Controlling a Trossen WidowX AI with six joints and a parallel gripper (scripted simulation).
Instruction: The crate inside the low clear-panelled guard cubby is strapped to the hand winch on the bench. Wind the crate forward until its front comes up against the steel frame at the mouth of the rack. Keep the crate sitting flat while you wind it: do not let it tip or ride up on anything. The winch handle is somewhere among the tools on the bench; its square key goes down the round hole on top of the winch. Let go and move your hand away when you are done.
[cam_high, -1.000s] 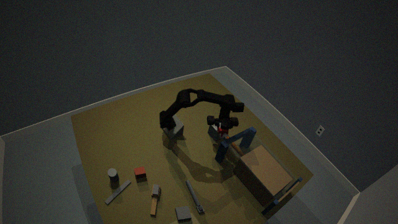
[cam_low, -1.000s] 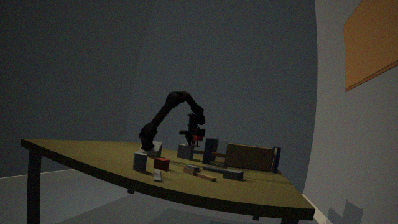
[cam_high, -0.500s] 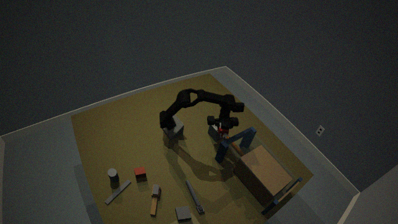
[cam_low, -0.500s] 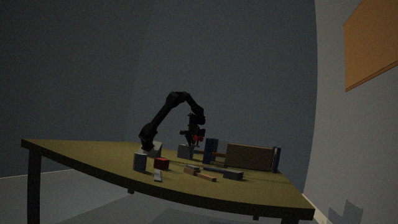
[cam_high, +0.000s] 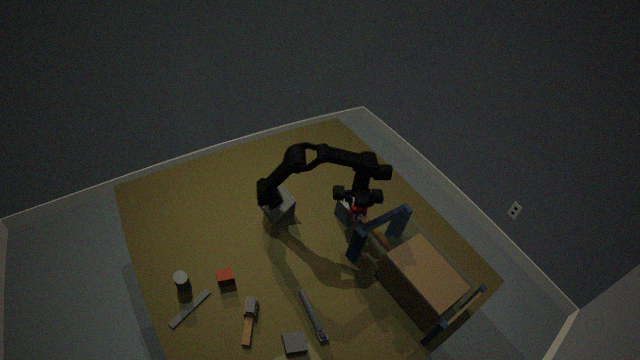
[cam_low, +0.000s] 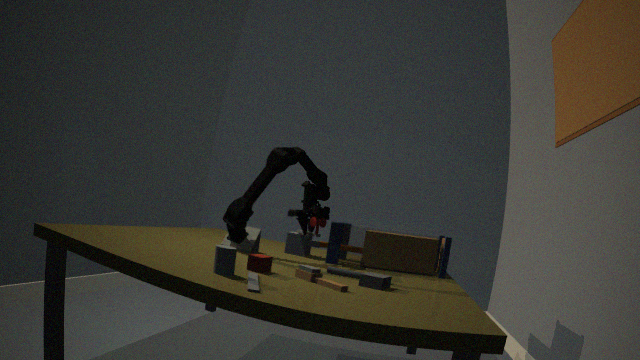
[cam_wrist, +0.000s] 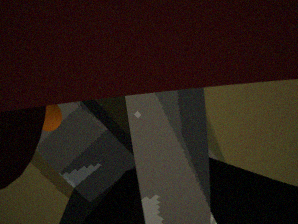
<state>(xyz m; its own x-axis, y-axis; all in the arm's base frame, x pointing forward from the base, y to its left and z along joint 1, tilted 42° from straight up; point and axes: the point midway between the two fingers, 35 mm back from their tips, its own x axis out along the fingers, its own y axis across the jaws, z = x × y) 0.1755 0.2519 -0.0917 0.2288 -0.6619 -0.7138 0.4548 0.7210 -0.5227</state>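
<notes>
My gripper tip is now 2 cm below the grey crank handle, 1 cm to the left of it and 1 cm short of it. Also, from my gripper tip: grey block (43 cm to the right, 39 cm ahead, 7 cm below); grey winch (6 cm below, 6 cm behind, 1 cm to the left); red grip (5 cm ahead, 5 cm above, 2 cm to the right).
</notes>
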